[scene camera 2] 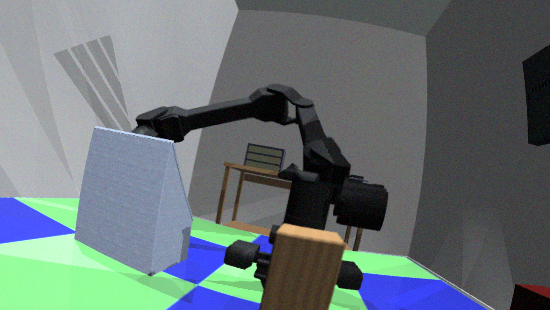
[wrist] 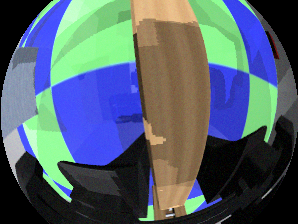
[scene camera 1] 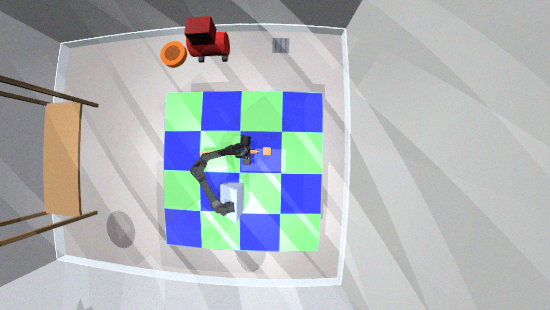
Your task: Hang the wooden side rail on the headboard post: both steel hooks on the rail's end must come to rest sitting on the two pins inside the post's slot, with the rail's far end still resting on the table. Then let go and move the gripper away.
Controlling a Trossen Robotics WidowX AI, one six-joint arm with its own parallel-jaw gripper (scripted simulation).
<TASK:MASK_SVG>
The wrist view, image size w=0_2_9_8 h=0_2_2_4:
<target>my gripper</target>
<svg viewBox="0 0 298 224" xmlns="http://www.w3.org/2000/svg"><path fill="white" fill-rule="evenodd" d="M294 124L279 115L274 128L277 135L271 145L263 141L267 131L266 125L237 141L208 135L197 181L206 204L220 197L222 200L198 212L169 220L138 220L146 218L149 213L150 165L145 132L137 137L122 155L112 160L112 163L89 165L59 161L57 168L73 186L69 196L72 198L71 202L65 200L52 185L48 184L39 160L27 151L15 164L17 183L33 208L49 224L217 224L223 218L226 220L221 224L250 224L269 204L285 177L282 173L293 157Z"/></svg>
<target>wooden side rail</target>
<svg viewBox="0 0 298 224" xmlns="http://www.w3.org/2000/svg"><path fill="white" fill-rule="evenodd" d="M129 0L130 8L132 8L130 16L132 16L133 47L137 64L138 88L140 88L142 116L144 116L146 141L148 141L149 165L153 177L154 192L156 192L158 209L172 210L176 206L184 205L185 201L188 200L194 181L197 179L198 171L200 171L206 140L208 140L210 93L212 93L210 92L208 53L206 53L200 24L198 24L196 15L194 15L192 6L189 6L188 0Z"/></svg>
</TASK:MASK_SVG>
